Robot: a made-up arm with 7 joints. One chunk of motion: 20 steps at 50 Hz.
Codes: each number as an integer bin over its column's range. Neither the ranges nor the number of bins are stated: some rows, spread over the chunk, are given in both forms.
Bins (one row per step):
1: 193 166 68 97 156 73 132
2: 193 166 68 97 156 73 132
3: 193 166 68 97 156 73 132
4: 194 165 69 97 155 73 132
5: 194 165 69 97 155 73 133
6: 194 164 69 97 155 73 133
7: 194 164 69 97 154 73 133
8: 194 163 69 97 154 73 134
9: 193 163 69 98 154 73 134
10: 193 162 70 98 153 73 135
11: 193 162 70 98 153 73 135
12: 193 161 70 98 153 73 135
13: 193 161 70 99 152 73 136
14: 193 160 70 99 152 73 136
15: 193 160 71 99 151 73 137
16: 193 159 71 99 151 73 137
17: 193 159 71 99 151 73 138
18: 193 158 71 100 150 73 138
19: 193 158 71 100 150 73 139
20: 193 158 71 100 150 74 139
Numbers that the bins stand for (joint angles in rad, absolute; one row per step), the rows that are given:
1: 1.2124 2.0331 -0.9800 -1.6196 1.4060 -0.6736 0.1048
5: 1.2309 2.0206 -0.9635 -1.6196 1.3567 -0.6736 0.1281
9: 1.2124 1.9955 -0.9635 -1.6093 1.3073 -0.6736 0.1514
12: 1.2124 1.9704 -0.9471 -1.6093 1.2580 -0.6736 0.1747
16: 1.2124 1.9453 -0.9306 -1.5989 1.1593 -0.6736 0.2213
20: 1.2124 1.9327 -0.9306 -1.5886 1.1100 -0.6589 0.2679
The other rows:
2: 1.2124 2.0331 -0.9800 -1.6196 1.4060 -0.6736 0.1048
3: 1.2124 2.0331 -0.9800 -1.6196 1.4060 -0.6736 0.1048
4: 1.2309 2.0206 -0.9635 -1.6196 1.3567 -0.6736 0.1048
6: 1.2309 2.0080 -0.9635 -1.6196 1.3567 -0.6736 0.1281
7: 1.2309 2.0080 -0.9635 -1.6196 1.3073 -0.6736 0.1281
8: 1.2309 1.9955 -0.9635 -1.6196 1.3073 -0.6736 0.1514
10: 1.2124 1.9829 -0.9471 -1.6093 1.2580 -0.6736 0.1747
11: 1.2124 1.9829 -0.9471 -1.6093 1.2580 -0.6736 0.1747
13: 1.2124 1.9704 -0.9471 -1.5989 1.2087 -0.6736 0.1980
14: 1.2124 1.9578 -0.9471 -1.5989 1.2087 -0.6736 0.1980
15: 1.2124 1.9578 -0.9306 -1.5989 1.1593 -0.6736 0.2213
17: 1.2124 1.9453 -0.9306 -1.5989 1.1593 -0.6736 0.2446
18: 1.2124 1.9327 -0.9306 -1.5886 1.1100 -0.6736 0.2446
19: 1.2124 1.9327 -0.9306 -1.5886 1.1100 -0.6736 0.2679

